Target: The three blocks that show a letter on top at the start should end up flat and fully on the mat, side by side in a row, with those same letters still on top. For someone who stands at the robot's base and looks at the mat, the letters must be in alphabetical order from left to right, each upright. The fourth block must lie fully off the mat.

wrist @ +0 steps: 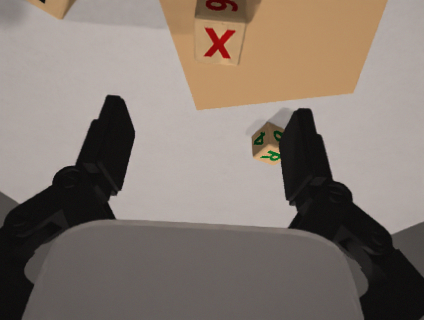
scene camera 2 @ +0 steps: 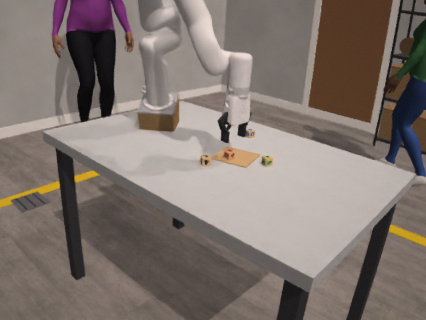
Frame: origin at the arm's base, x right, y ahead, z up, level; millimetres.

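Seen in the pictures: gripper, fingertip midpoint: [wrist: 208, 120] [scene camera 2: 233, 139]; arm's base at its link origin: [scene camera 2: 158, 102].
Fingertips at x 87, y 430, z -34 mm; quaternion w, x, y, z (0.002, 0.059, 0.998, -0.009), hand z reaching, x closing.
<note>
Offsets run from my fingertips to a thing's top centre. "spot": to the spot under its first point. Level surfaces: height alone.
My gripper [scene camera 2: 234, 137] [wrist: 208, 120] is open and empty, above the table on the robot's side of the mat {dx -40, dy -6, dz -78 mm} [scene camera 2: 245, 160] [wrist: 300, 50]. A wooden block with a red X and a red 6 on two faces {spot: dx +12, dy -2, dz -55 mm} [scene camera 2: 229, 154] [wrist: 219, 37] rests on the mat near one side, apart from my fingers. A block with black marks {dx +89, dy -49, dz -52 mm} [scene camera 2: 206, 160] [wrist: 56, 6] lies off the mat; the wrist view cuts it off. A block with green marks, an R among them, {dx -55, dy +114, dz -52 mm} [scene camera 2: 267, 160] [wrist: 266, 144] lies off the mat, partly behind a finger in the wrist view. A block with blue marks {dx -274, dy -82, dz -52 mm} [scene camera 2: 250, 133] lies off the mat, beside my gripper.
The robot's base block [scene camera 2: 159, 119] stands at the back of the grey table {dz -82 mm} [scene camera 2: 300, 200]. A person in a purple top [scene camera 2: 92, 17] stands behind the table, and another in green and blue [scene camera 2: 412, 90] stands at the right by a shelf rack.
</note>
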